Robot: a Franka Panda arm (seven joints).
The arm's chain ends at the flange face. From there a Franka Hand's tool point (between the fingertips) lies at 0.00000 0.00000 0.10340 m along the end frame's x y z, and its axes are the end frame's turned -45 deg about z.
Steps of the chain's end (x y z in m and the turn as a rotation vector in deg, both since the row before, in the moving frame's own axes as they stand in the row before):
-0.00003 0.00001 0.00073 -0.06 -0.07 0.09
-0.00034 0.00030 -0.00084 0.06 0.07 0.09
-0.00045 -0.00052 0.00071 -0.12 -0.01 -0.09
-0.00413 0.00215 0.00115 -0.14 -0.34 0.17
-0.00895 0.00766 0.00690 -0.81 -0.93 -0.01
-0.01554 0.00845 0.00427 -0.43 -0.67 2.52
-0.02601 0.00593 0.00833 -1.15 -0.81 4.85
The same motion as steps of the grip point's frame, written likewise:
-0.00019 -0.00003 0.00073 0.01 -0.09 0.09
-0.00029 -0.00002 -0.00084 -0.01 0.09 0.09
-0.00012 -0.00055 0.00071 -0.08 -0.09 -0.09
-0.00505 -0.00166 0.00115 0.14 -0.34 0.17
-0.01397 -0.00107 0.00688 0.08 -1.23 -0.01
-0.01836 -0.00535 0.00426 0.17 -0.78 2.52
-0.02510 -0.01387 0.00830 -0.24 -1.39 4.85

